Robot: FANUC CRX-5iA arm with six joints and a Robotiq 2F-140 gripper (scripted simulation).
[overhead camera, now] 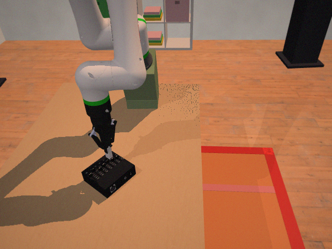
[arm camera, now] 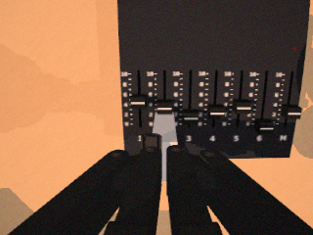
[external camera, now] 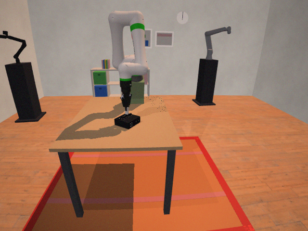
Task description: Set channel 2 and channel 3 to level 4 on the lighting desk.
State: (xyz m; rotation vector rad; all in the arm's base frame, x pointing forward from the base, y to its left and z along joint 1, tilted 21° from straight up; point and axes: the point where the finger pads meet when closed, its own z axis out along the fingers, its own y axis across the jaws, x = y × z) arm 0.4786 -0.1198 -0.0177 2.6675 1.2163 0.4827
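Right now the channel 2 fader cap is 3 cm below my hand, 1 cm to the left of it and 1 cm ahead of it. The rest, counted from my hand: channel 1 fader cap 3 cm to the left, 3 cm below; channel 6 fader cap 7 cm ahead, 6 cm to the right, 3 cm below; channel 3 fader cap 3 cm below, 2 cm ahead, 1 cm to the right.
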